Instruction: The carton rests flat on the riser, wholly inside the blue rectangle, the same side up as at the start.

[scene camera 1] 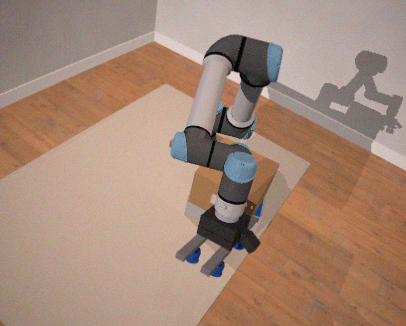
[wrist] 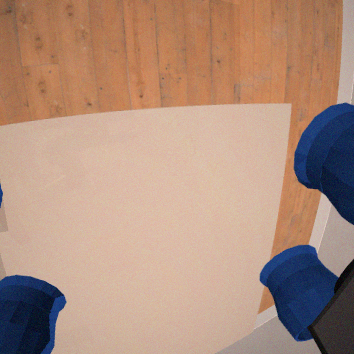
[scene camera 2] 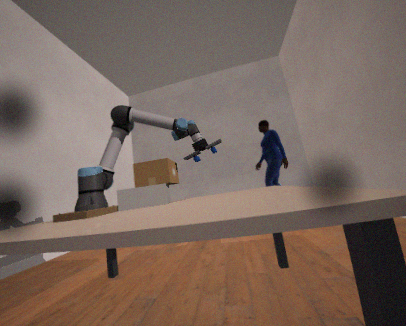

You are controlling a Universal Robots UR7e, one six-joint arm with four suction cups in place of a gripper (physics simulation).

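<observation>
The brown carton [scene camera 1: 204, 189] [scene camera 2: 152, 172] sits flat on the light grey riser [scene camera 1: 195, 210] [scene camera 2: 142, 198], beside the arm's base. A short piece of the blue rectangle [scene camera 1: 259, 207] shows at the carton's right side in scene camera 1. The rest of the outline is hidden, so I cannot tell whether the carton is wholly inside it. My gripper [scene camera 1: 216, 259] [scene camera 2: 205, 154] [wrist: 165, 240] is open, with nothing on its blue cups. It hangs in the air beyond the carton, higher than the carton's top and apart from it. The carton does not show in the wrist view.
The beige table top [scene camera 1: 100, 200] [scene camera 2: 240, 202] [wrist: 160, 190] lies under the riser. The arm stands on a wooden base board [scene camera 2: 86, 214]. A person in blue [scene camera 2: 272, 150] stands beyond the table. Dark blurred spots cover parts of scene camera 2.
</observation>
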